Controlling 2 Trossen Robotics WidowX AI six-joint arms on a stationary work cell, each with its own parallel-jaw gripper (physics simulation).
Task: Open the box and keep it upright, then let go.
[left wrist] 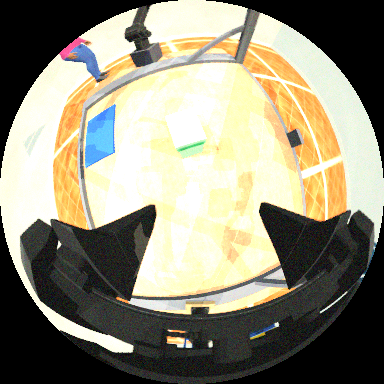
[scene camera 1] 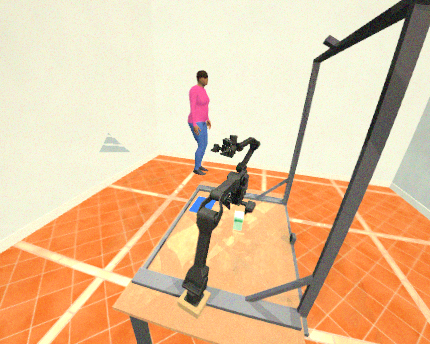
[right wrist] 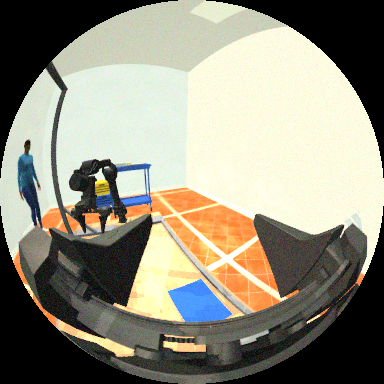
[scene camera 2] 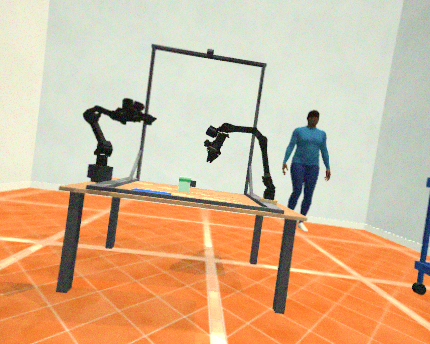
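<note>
The box stands upright on the table. It is small and pale green, with a greener band near the top and a whitish top face; its lid looks closed. My left gripper is open and empty, pointing down above the table, apart from the box and to its right in scene camera 2. My right gripper is open and empty, raised high to the box's upper left in scene camera 2. The box does not show in the right wrist view.
A flat blue mat lies near one long table edge. A dark frame rises over the opposite side. A small dark block sits at that edge. Two people stand beyond the table.
</note>
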